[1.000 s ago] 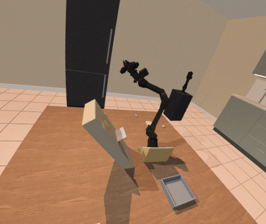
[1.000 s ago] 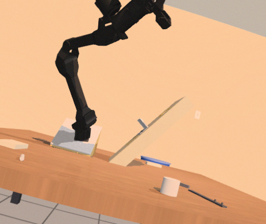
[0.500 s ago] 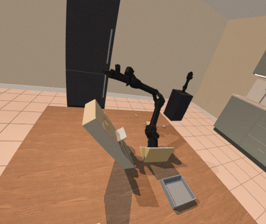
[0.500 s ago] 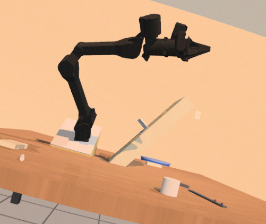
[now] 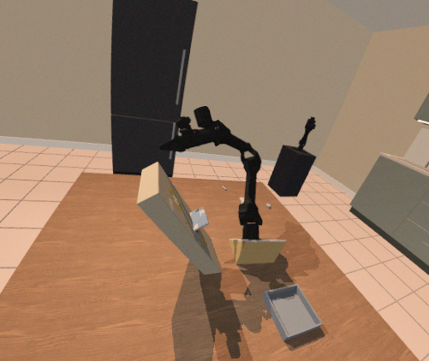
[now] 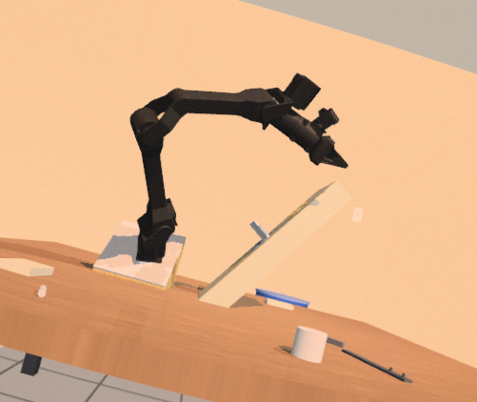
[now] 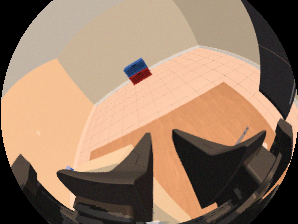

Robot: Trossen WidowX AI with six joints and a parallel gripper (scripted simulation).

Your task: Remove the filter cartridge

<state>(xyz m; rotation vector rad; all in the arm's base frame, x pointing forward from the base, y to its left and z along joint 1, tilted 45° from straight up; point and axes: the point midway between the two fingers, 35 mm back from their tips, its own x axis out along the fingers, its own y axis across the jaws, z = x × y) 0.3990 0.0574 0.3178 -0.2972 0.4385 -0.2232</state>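
Right now the filter cartridge is 30 mm behind my gripper tip, 160 mm to the left of it and 110 mm below it. Round my gripper tip: peg (480 mm behind, 350 mm to the right, 380 mm below); then tray (430 mm behind, 460 mm to the left, 380 mm below).
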